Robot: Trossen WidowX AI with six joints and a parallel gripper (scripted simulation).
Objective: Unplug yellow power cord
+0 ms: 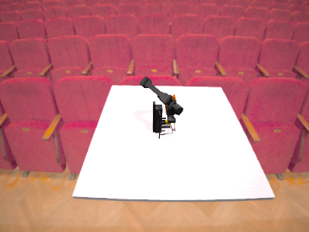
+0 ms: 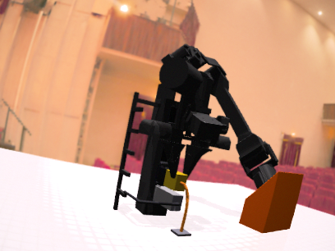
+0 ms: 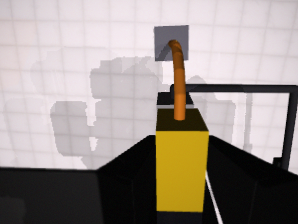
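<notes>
Right now the grey pad is 5 cm to the left of my gripper tip and 10 cm below it. Round my gripper tip: yellow plug: 3 cm to the right.
</notes>
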